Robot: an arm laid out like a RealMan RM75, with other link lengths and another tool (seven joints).
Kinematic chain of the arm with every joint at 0, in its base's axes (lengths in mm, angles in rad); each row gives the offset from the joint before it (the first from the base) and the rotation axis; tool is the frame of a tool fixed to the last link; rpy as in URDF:
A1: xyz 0 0 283.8 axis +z
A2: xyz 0 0 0 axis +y
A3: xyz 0 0 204.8 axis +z
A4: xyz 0 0 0 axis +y
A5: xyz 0 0 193.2 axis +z
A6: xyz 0 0 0 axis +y
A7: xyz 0 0 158.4 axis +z
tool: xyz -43 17 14 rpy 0.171 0 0.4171
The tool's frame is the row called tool.
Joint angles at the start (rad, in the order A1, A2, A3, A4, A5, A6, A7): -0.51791, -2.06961, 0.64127, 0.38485, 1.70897, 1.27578, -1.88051
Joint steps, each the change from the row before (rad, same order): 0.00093, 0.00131, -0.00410, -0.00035, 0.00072, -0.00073, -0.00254; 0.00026, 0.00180, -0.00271, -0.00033, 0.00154, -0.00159, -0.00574; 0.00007, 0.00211, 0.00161, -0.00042, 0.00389, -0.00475, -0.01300; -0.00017, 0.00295, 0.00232, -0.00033, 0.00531, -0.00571, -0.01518; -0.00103, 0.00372, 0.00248, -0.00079, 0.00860, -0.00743, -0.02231
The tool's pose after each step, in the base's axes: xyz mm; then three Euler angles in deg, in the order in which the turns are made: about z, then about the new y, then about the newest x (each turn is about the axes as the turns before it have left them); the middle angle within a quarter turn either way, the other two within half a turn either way. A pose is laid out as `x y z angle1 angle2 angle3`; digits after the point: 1 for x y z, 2 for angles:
-219.5 296.7 11.1 50.13 -48.39 -162.10
-220.2 297.1 12.0 50.58 -48.45 -162.21
-221.1 297.2 12.2 51.51 -48.21 -162.62
-222.3 297.3 12.5 52.52 -47.85 -163.02
-223.7 297.5 12.8 53.99 -47.34 -163.68

